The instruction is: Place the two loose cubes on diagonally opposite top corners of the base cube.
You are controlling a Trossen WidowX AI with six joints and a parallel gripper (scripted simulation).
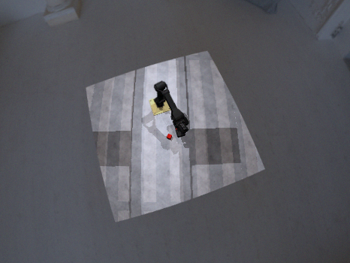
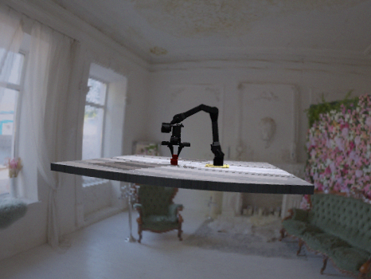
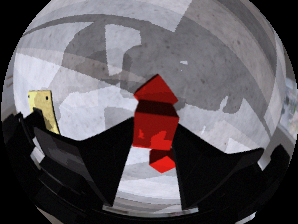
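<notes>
My gripper tip is now 30 mm short of the red cube, 80 mm to the left of it and 40 mm above it.
</notes>
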